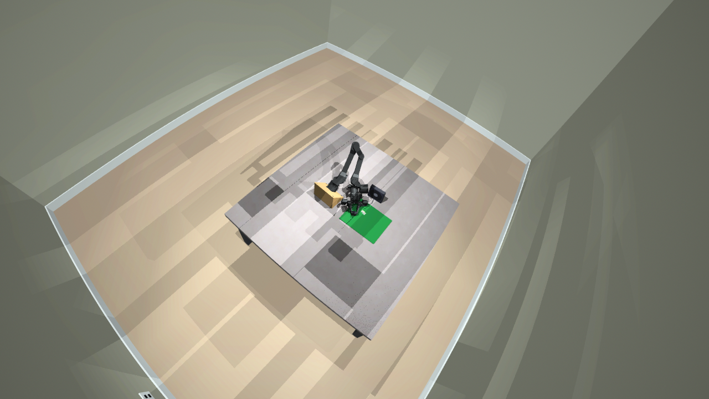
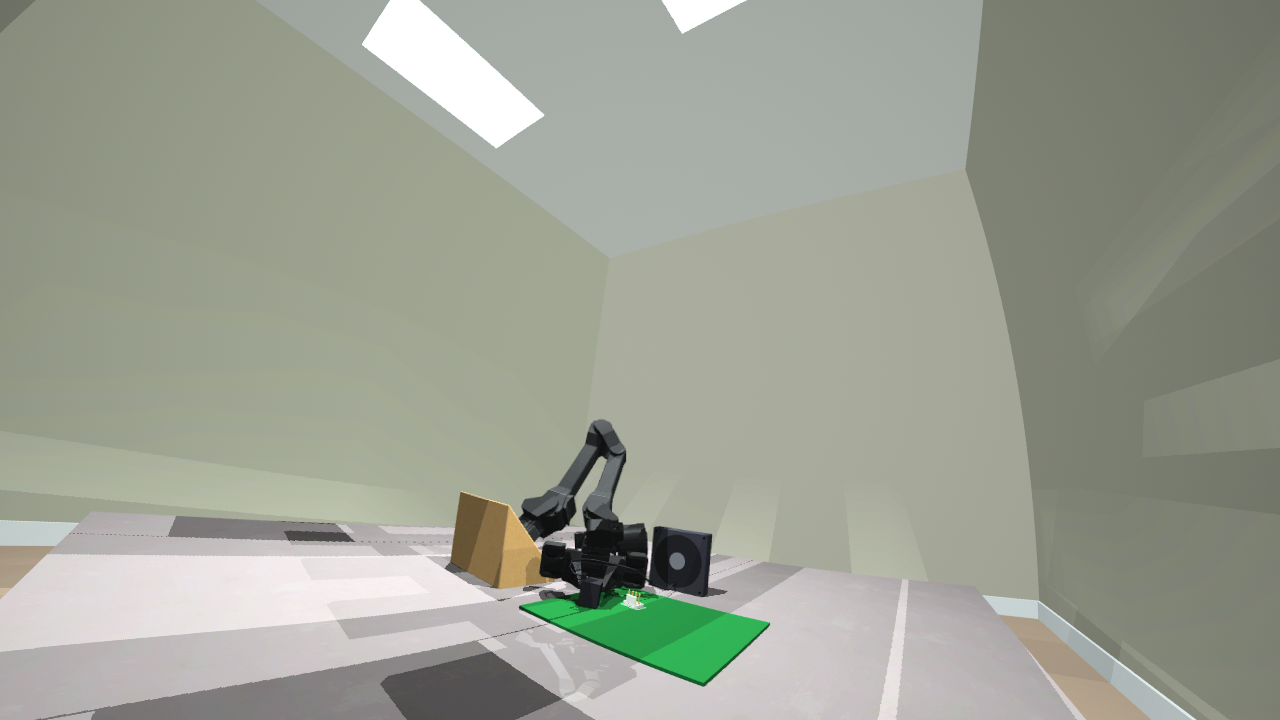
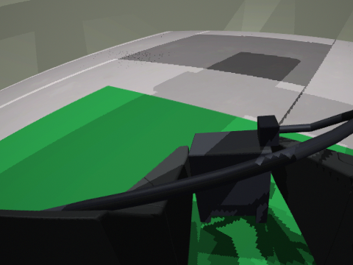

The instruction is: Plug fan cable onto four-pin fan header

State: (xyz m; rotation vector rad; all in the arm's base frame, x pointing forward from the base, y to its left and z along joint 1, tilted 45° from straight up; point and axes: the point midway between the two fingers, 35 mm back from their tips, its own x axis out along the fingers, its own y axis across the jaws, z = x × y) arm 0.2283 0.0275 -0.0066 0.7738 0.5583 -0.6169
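The black fan plug is 1 cm behind my gripper tip, 1 cm to the left of it and 1 cm below it. Round my gripper tip: green board (8 cm ahead, 5 cm to the left, 5 cm below); black fan (23 cm to the left, 2 cm above).
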